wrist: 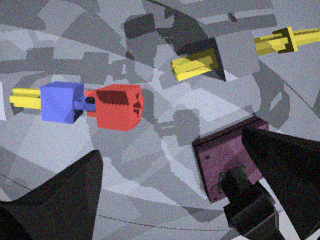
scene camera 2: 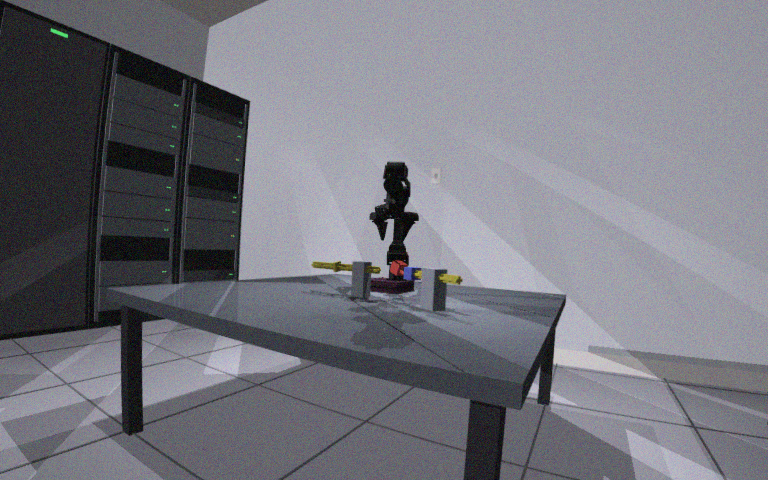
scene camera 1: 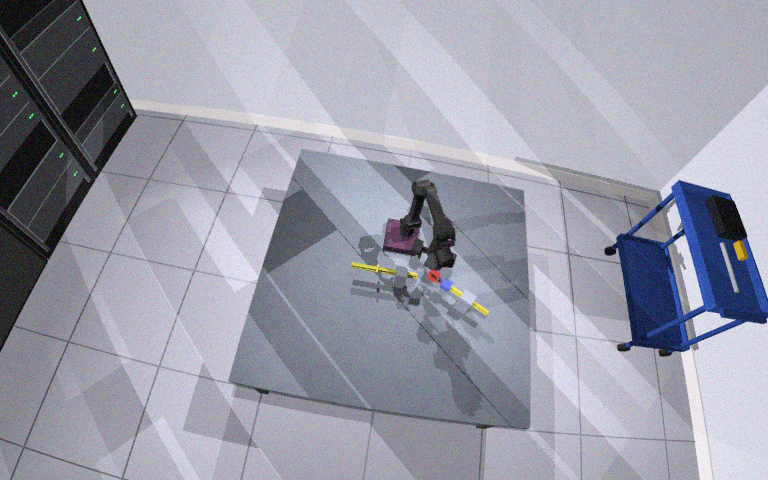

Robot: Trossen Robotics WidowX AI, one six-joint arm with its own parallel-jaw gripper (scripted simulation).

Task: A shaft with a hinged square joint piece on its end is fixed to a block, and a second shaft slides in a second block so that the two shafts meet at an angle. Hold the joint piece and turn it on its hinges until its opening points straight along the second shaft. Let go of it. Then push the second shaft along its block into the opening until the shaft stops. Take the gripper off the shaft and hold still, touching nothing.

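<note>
My gripper (scene camera 2: 392,241), (wrist: 175,146) is open, holding nothing. A red joint piece (wrist: 118,107) is visible to me.
</note>
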